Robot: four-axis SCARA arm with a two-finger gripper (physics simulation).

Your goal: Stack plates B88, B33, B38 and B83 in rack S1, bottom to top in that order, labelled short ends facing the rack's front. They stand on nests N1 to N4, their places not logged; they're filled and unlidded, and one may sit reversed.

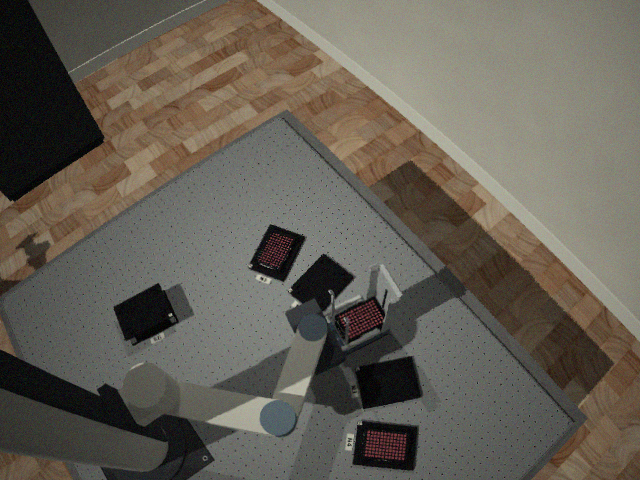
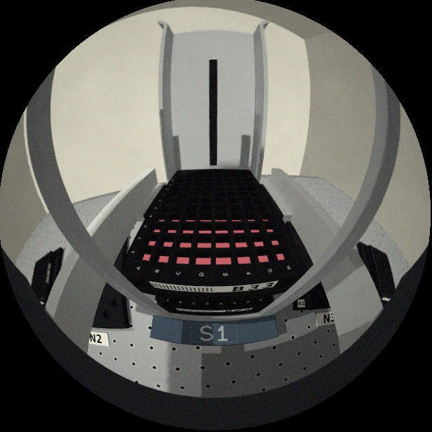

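Seen in the pictures: gripper, between the fingertips: [image 1: 369, 314]; arm's base, origin of its link: [image 1: 146, 446].
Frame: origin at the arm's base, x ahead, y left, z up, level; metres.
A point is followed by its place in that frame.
Plate B33 [image 1: 360, 317] @(x 0.702, y -0.093, z 0.121 m) [image 2: 214, 245], black with pink-filled wells, is between the fingers of my gripper [image 1: 359, 319] @(x 0.725, y -0.103, z 0.129 m) [image 2: 213, 176], which is shut on it. It is level inside rack S1 [image 1: 390, 280] @(x 0.769, y -0.111, z 0.308 m) [image 2: 190, 100], its labelled short end toward the rack's blue front strip. A lower plate [image 2: 215, 303] shows directly beneath it; its label is partly hidden. Whether the two touch is unclear. One filled plate [image 1: 277, 250] @(x 0.663, y 0.254, z 0.037 m) stands on the nest at the upper left of the rack, another [image 1: 386, 445] @(x 0.545, y -0.401, z 0.039 m) on N4. Their labels are unreadable.
Nest N2 [image 1: 321, 281] @(x 0.708, y 0.092, z 0.025 m) [image 2: 111, 307] and nest N3 [image 1: 388, 382] @(x 0.664, y -0.269, z 0.025 m) [image 2: 312, 296] flank the rack and bear no plate. Another black block [image 1: 145, 313] @(x 0.220, y 0.314, z 0.073 m) stands at the left. The rack's slender front posts rise on either side of its front opening. The arm reaches in from the lower left.
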